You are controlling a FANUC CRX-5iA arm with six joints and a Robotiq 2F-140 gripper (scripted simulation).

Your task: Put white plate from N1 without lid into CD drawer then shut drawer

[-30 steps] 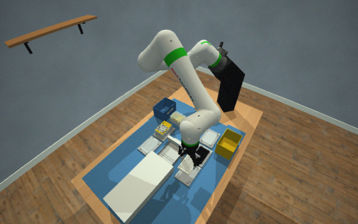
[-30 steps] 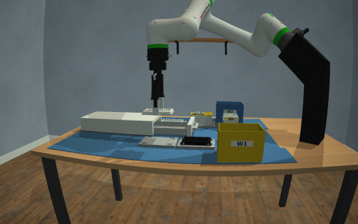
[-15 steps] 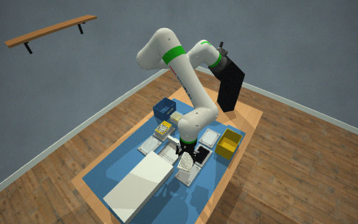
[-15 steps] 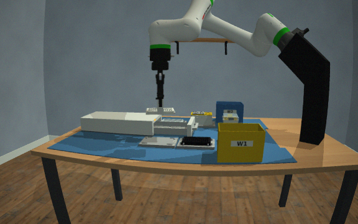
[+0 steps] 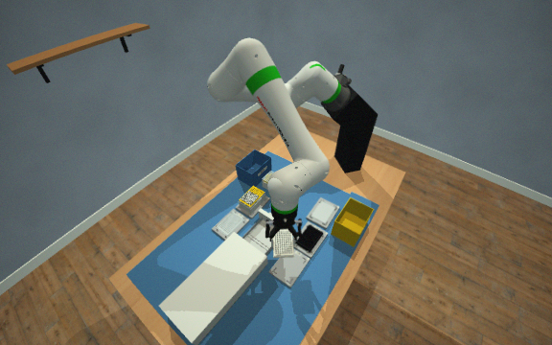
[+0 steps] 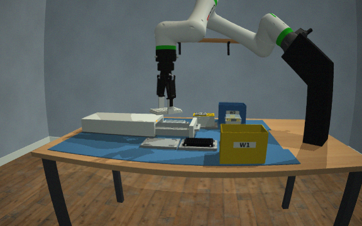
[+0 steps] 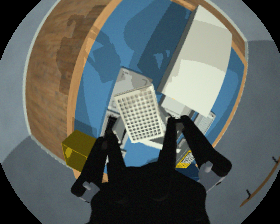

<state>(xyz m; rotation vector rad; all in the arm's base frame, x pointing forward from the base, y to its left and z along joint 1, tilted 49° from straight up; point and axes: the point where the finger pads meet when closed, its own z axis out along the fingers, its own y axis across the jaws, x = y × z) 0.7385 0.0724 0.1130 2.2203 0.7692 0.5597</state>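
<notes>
Now: the drawer 40 mm behind my hand, 130 mm to the right of it and 140 mm below it. Also, from my hand: yellow-topped tip box: 230 mm behind, 280 mm to the right, 110 mm below; grey nest N1: 30 mm ahead, 50 mm to the left, 160 mm below; yellow bin W1: 290 mm behind, 250 mm to the left, 130 mm below.
</notes>
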